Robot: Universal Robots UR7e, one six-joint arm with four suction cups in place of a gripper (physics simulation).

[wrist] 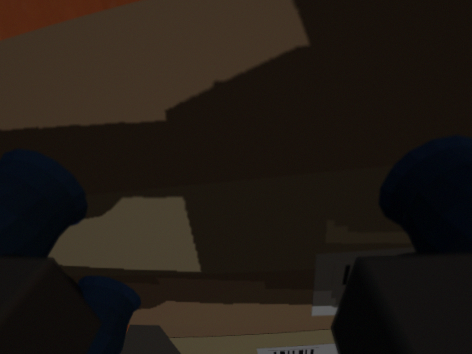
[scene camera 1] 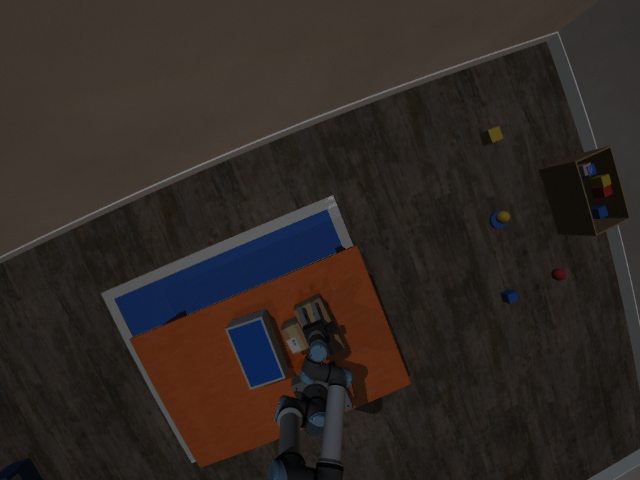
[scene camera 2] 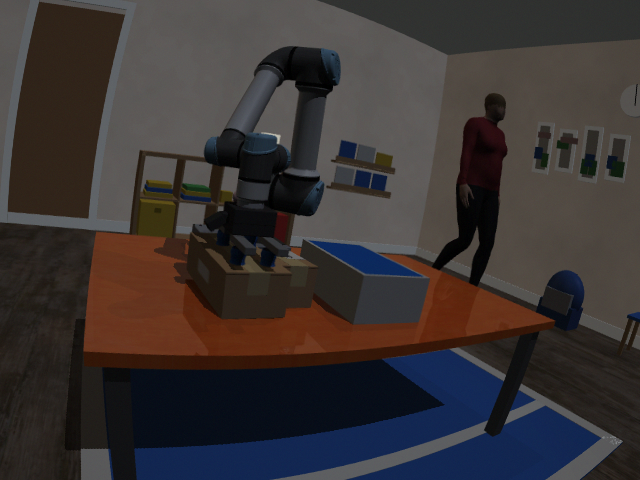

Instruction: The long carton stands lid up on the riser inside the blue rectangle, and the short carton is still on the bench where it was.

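Places are measured from the arm's base along level axes (x right, y back, z down), in centimetres.
Where they show: hand, tool point: (wrist: 231, 239) (scene camera 2: 243, 258); arm's base, link origin: (scene camera 1: 315, 396).
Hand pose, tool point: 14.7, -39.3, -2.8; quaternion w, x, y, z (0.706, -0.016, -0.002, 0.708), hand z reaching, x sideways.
Note:
Each offset is from my tool point to the centre of the thing, as dx, dy, dz. Level surfaces: height alone.
The long brown carton {+1.5, +2.4, +4.1} (scene camera 1: 310, 308) (scene camera 2: 243, 298) (wrist: 114, 76) lies lid up on the orange bench {dz +10.2} (scene camera 1: 207, 413) (scene camera 2: 154, 320). The short carton {-11.6, +2.4, +4.9} (scene camera 1: 292, 336) (scene camera 2: 300, 281) stands against it, on the side toward the riser. The grey riser {-33.7, +1.9, +4.1} (scene camera 2: 382, 302) carries the blue rectangle {-33.7, +1.9, -1.8} (scene camera 1: 255, 351) (scene camera 2: 361, 258) on its top, with nothing on it. My gripper (scene camera 1: 316, 326) (scene camera 2: 251, 257) is down on the long carton's lid, and its dark blue suction cups (wrist: 38, 201) press on it. The carton rests on the bench.
A person (scene camera 2: 480, 180) in a red top walks behind the bench at the right. A wooden shelf unit (scene camera 2: 138, 186) stands at the back wall. A blue rug (scene camera 1: 232, 269) lies under the bench. Small toys (scene camera 1: 509, 295) and a cabinet (scene camera 1: 566, 198) are on the floor far right.

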